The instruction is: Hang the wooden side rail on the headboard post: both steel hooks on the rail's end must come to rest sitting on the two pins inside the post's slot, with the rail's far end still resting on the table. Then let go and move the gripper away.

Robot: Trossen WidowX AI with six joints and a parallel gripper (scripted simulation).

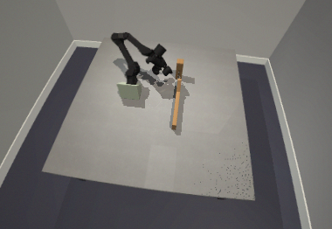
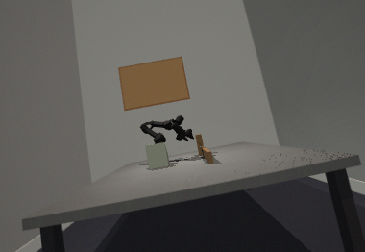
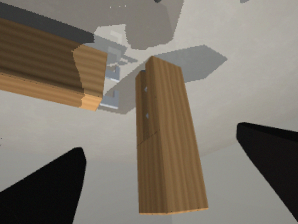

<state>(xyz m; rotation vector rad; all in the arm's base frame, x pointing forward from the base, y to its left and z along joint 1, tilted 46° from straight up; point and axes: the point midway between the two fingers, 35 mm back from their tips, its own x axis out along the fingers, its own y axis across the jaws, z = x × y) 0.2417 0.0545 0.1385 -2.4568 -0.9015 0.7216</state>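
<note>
The wooden headboard post is 8 cm ahead of my gripper tip, 5 cm to the left of it and 5 cm below it.
</note>
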